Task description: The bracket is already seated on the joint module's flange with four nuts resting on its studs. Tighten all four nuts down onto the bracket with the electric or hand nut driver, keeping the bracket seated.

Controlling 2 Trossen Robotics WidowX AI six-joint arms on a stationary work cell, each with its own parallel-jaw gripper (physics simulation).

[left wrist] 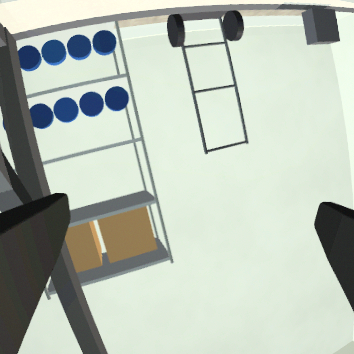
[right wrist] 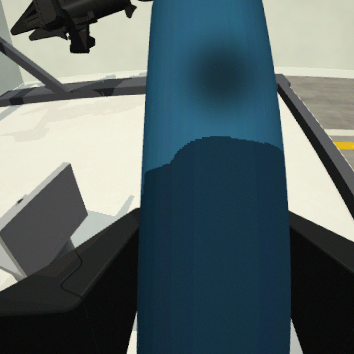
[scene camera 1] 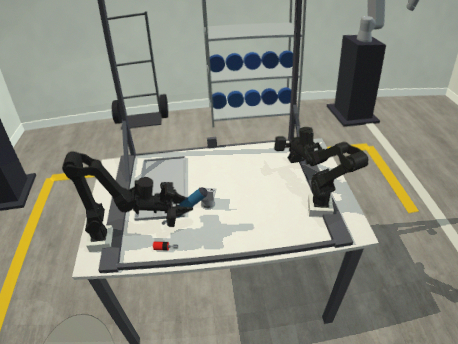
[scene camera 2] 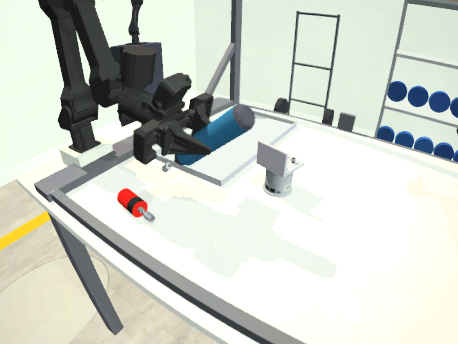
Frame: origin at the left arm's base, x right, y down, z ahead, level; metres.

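Seen in the pictures: left gripper, fingertip midpoint: (left wrist: 197, 211) (right wrist: 20, 35) (scene camera 1: 283, 138); right gripper, fingertip midpoint: (right wrist: 207, 219) (scene camera 1: 192, 204) (scene camera 2: 218, 146); left arm's base at its link origin: (scene camera 1: 321, 202); right arm's base at its link origin: (scene camera 1: 98, 235) (scene camera 2: 84, 145).
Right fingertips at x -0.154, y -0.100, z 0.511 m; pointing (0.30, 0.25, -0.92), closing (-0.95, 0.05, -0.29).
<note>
Offsets run from my right fingertips to a thing's middle.
My right gripper (scene camera 1: 182, 204) (scene camera 2: 204, 135) (right wrist: 207, 219) is shut on the blue nut driver {dx -0.010, dy +0.010, dz +0.036 m} (scene camera 1: 197, 196) (scene camera 2: 218, 135) (right wrist: 215, 125), held tilted above the table, its thick end up and silver tip low behind the fingers. The grey joint module {dx +0.146, dy +0.103, dz -0.025 m} (scene camera 1: 208, 201) (scene camera 2: 278, 183) stands upright with the bracket {dx +0.146, dy +0.058, dz -0.025 m} (scene camera 1: 211, 191) (scene camera 2: 272, 159) (right wrist: 47, 220) on top, apart from the driver in scene camera 2. One nut {dx +0.163, dy +0.067, dz -0.043 m} (scene camera 2: 294, 160) shows on the bracket; the others are hidden or too small. My left gripper (scene camera 1: 295, 146) (left wrist: 197, 211) is open and empty, high at the back right.
A red driver {dx -0.116, dy +0.123, dz +0.098 m} (scene camera 1: 161, 245) (scene camera 2: 132, 202) lies near the table's front left. A shallow grey tray {dx +0.244, dy +0.132, dz +0.212 m} (scene camera 1: 186, 175) (scene camera 2: 235, 172) lies at the left, partly beneath the right gripper. Dark frame rails (scene camera 1: 240, 253) (scene camera 2: 165, 262) run along the table edges, with uprights (scene camera 1: 296, 70) at the back.
</note>
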